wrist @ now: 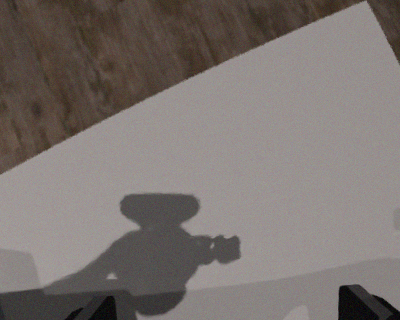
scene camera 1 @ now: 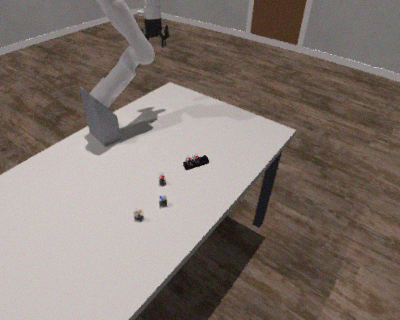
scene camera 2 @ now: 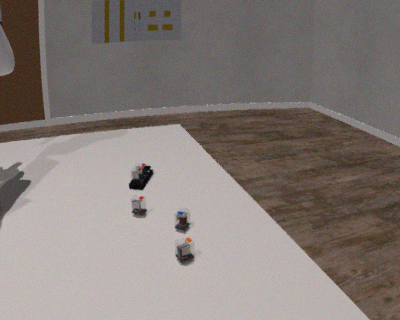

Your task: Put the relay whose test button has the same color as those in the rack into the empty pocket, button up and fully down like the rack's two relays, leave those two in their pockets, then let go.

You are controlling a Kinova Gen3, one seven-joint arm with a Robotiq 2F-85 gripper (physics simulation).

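Observation:
The black rack (scene camera 1: 204, 161) (scene camera 2: 135, 184) holds two upright relays with red buttons; its end at the right in scene camera 1 carries no relay. A loose relay with a red button (scene camera 1: 162, 180) (scene camera 2: 139, 205) stands upright on the table near the rack. A relay with a blue button (scene camera 1: 163, 202) (scene camera 2: 182, 220) and one with an orange button (scene camera 1: 138, 216) (scene camera 2: 185, 250) stand upright farther from the rack. My gripper (scene camera 1: 161, 40) (wrist: 227, 300) is open and empty, high above the table's far part and well away from the relays. The rack and relays do not show in the wrist view.
The white table (scene camera 1: 90, 210) (scene camera 2: 90, 260) (wrist: 280, 150) carries the arm's grey mount (scene camera 1: 102, 122) at its back left edge. The arm's shadow lies on the table. In the wrist view, the table's edge and corner show against the wooden floor (wrist: 100, 60).

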